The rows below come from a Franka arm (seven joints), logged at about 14 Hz.
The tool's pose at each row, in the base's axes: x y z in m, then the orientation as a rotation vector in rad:
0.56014 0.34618 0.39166 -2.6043 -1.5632 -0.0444
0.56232 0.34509 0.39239 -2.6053 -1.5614 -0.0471
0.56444 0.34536 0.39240 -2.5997 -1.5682 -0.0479
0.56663 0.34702 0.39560 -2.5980 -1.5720 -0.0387
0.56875 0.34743 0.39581 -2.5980 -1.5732 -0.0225
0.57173 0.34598 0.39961 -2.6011 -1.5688 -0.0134
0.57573 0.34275 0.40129 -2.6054 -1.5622 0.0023
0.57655 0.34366 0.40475 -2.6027 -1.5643 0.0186
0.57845 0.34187 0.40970 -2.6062 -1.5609 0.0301
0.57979 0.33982 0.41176 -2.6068 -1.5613 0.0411
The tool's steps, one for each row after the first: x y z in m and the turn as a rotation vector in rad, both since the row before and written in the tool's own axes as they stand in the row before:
0.00013 0.00238 -0.00090 -0.0009 0.0016 0.0013
0.00124 0.00174 -0.00004 0.0011 0.0009 -0.0057
0.00274 0.00093 -0.00306 0.0029 -0.0055 -0.0024
0.00136 0.00167 -0.00024 0.0051 -0.0094 -0.0001
0.00036 0.00299 -0.00404 0.0027 -0.0051 0.0038
-0.00087 0.00488 -0.00216 0.0049 -0.0087 0.0057
0.00137 -0.00001 -0.00341 0.0066 -0.0087 -0.0015
-0.00047 0.00203 -0.00519 0.0027 -0.0070 0.0035
-0.00110 0.00193 -0.00230 0.0030 -0.0066 0.0004

